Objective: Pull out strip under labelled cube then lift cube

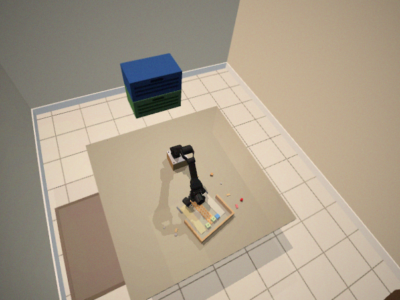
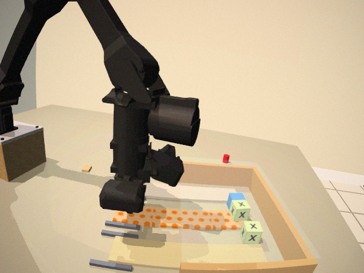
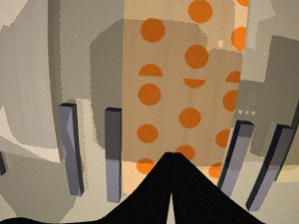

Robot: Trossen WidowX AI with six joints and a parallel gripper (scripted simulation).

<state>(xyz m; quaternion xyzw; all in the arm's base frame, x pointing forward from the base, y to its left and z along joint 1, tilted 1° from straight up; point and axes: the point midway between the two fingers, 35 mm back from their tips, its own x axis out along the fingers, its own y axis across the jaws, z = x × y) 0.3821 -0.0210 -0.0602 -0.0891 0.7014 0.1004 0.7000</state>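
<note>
My gripper tip is now 90 mm short of the orange dotted strip and 30 mm to the right of it. The rest, counted from my gripper tip: small orange cube: 140 mm behind, 240 mm to the left; then red peg: 160 mm ahead, 340 mm to the left.
</note>
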